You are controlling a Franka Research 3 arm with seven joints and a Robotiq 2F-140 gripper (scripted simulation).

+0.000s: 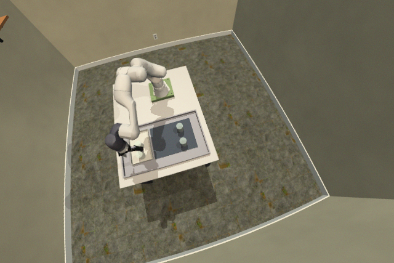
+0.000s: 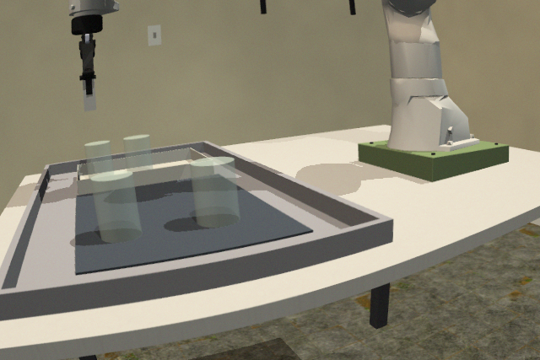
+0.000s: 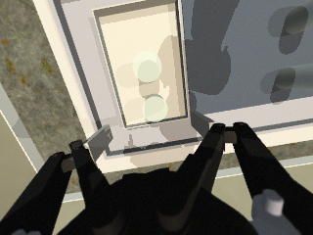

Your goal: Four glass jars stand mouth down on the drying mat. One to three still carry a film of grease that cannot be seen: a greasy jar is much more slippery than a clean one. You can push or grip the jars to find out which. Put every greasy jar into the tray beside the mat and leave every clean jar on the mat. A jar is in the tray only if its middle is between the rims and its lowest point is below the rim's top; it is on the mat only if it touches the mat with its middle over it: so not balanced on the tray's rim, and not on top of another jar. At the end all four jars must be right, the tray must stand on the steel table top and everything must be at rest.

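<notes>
The dark mat is 330 mm to the left of my hand, 170 mm below it and 80 mm behind it. Also, from my hand: cream tray (170 mm below, 100 mm behind, 10 mm to the left).
</notes>
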